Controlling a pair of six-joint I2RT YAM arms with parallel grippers.
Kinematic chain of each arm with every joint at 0, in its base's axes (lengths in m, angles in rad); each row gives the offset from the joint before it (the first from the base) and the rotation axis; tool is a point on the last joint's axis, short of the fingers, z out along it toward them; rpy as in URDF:
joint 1: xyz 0 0 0.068 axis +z
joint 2: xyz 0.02 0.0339 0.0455 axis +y
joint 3: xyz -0.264 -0.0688 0 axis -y
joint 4: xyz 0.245 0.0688 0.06 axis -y
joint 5: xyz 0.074 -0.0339 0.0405 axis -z
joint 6: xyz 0.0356 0 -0.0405 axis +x
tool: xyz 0 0 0 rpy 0 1.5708 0
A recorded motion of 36 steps. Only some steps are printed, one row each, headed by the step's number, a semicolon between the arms.
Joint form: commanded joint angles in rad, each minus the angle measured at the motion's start. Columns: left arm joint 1, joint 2, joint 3, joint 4, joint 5, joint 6; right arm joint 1, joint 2, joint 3, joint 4, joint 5, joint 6.
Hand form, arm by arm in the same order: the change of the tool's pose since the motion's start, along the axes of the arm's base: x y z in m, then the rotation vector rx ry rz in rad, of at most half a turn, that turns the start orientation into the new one. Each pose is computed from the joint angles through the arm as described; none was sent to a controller.
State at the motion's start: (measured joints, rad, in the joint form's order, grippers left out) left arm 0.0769 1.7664 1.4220 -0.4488 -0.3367 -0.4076; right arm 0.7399 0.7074 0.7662 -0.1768 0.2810 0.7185
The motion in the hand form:
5: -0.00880 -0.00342 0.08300 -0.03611 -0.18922 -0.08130; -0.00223 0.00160 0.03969 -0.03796 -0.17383 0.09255
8: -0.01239 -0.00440 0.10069 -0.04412 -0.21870 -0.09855; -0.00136 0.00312 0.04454 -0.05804 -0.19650 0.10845
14: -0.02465 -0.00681 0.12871 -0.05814 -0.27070 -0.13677; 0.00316 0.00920 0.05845 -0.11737 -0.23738 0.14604
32: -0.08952 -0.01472 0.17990 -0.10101 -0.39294 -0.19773; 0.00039 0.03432 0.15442 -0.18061 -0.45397 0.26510
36: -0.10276 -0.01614 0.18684 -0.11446 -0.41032 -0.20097; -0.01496 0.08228 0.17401 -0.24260 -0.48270 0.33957
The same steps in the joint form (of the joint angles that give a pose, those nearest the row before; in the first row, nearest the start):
5: 0.0014 -0.0821 0.1746 -0.0665 0.0958 0.0149; -0.0021 0.0273 0.1081 0.0587 -0.0876 -0.1537
8: 0.0014 -0.0928 0.2238 -0.0971 0.1157 0.0164; -0.0021 0.0395 0.1265 0.0618 -0.1030 -0.1846
14: 0.0014 -0.1296 0.2792 -0.1371 0.1571 0.0226; -0.0005 0.0886 0.1940 0.0465 -0.1368 -0.2582
32: 0.0013 -0.3335 0.2563 -0.2031 0.2369 0.0042; 0.0976 0.2985 0.6201 -0.0394 -0.1827 -0.4515
36: 0.0014 -0.3720 0.2501 -0.2215 0.2476 -0.0081; 0.3190 0.4396 0.7843 -0.0869 -0.0349 -0.5449

